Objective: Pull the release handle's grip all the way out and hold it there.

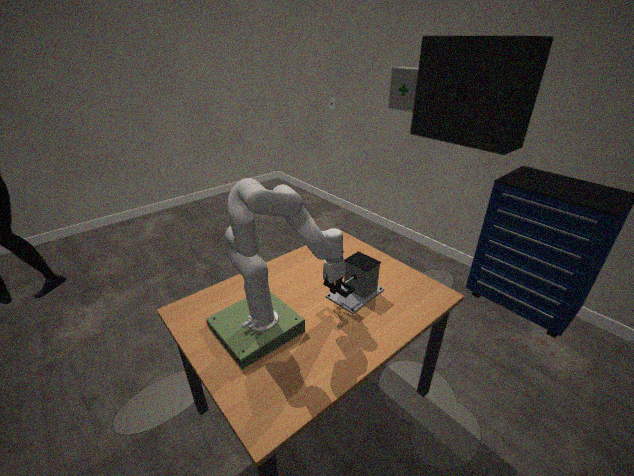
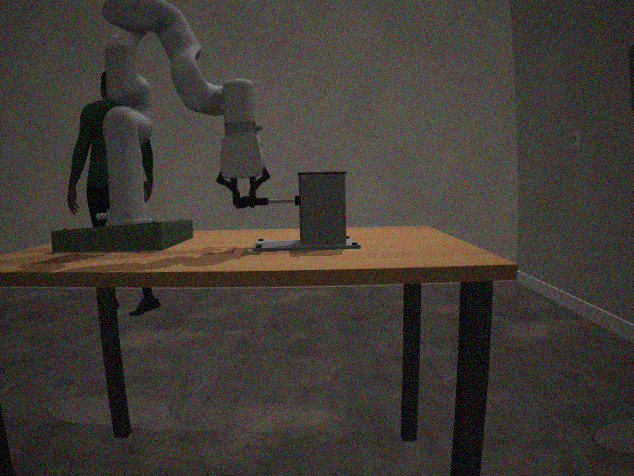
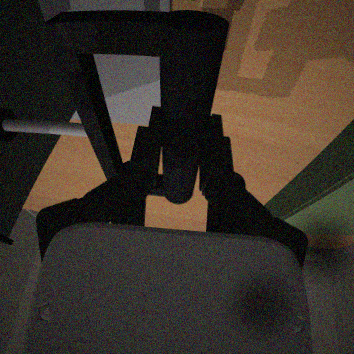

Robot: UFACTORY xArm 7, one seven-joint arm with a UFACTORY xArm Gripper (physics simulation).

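Note:
The release handle's black grip (image 2: pixel 261 201) (image 3: pixel 189 75) is a frame-like handle with a thick bar, standing out from the dark box (image 1: pixel 364 276) (image 2: pixel 322 212) (image 3: pixel 25 75). A long stretch of thin metal rod (image 1: pixel 349 279) (image 2: pixel 282 200) (image 3: pixel 45 128) shows between the grip and the box. My gripper (image 1: pixel 340 287) (image 2: pixel 246 201) (image 3: pixel 183 126) is shut on the grip's thick bar, one finger on each side of it. The fingers hide part of the bar. The box stands upright on a grey base plate (image 1: pixel 353 304) (image 2: pixel 279 245) (image 3: pixel 125 75).
The wooden table (image 1: pixel 291 271) (image 2: pixel 399 258) carries the box and the green arm base (image 1: pixel 227 327) (image 2: pixel 102 240) (image 3: pixel 325 205). A person (image 1: pixel 25 251) (image 2: pixel 96 138) is beyond the table. A blue drawer cabinet (image 1: pixel 537 261) and a black wall-mounted box (image 1: pixel 478 92) are at the right.

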